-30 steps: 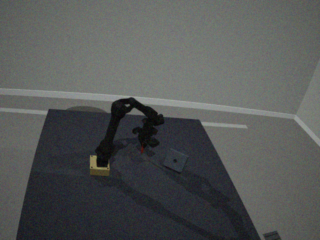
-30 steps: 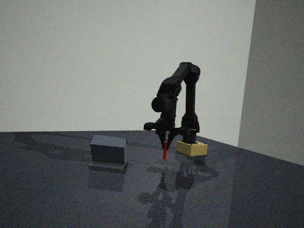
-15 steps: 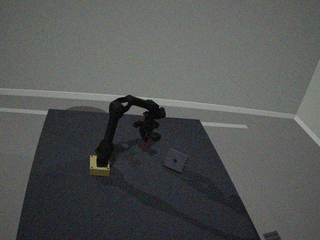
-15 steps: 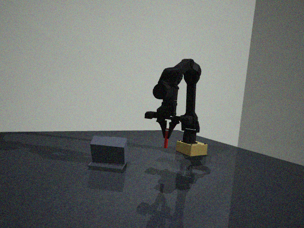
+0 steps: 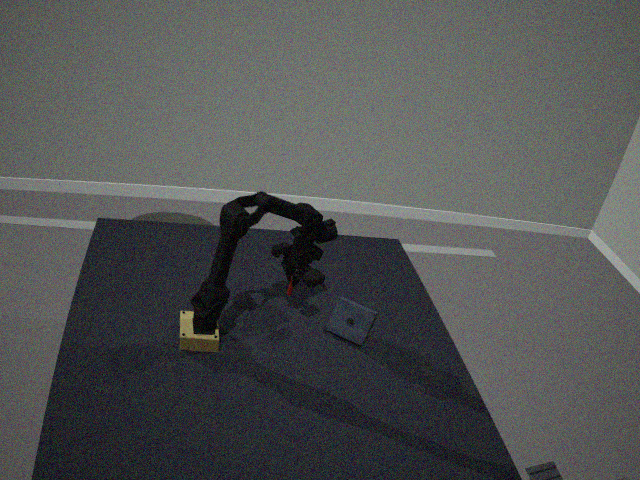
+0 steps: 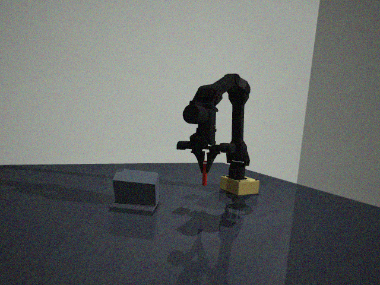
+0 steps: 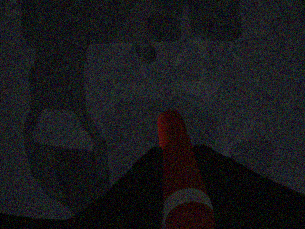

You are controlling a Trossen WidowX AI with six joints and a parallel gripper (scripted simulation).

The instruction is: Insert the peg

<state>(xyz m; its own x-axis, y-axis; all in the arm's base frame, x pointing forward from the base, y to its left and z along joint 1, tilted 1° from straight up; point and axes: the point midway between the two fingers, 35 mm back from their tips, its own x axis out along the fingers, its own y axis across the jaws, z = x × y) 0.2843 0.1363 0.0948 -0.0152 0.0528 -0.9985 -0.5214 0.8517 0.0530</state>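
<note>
Right now my gripper tip is 190 mm short of the dark sloped panel, 100 mm to the left of it and 70 mm above it. Round my gripper tip: red peg 20 mm above.
</note>
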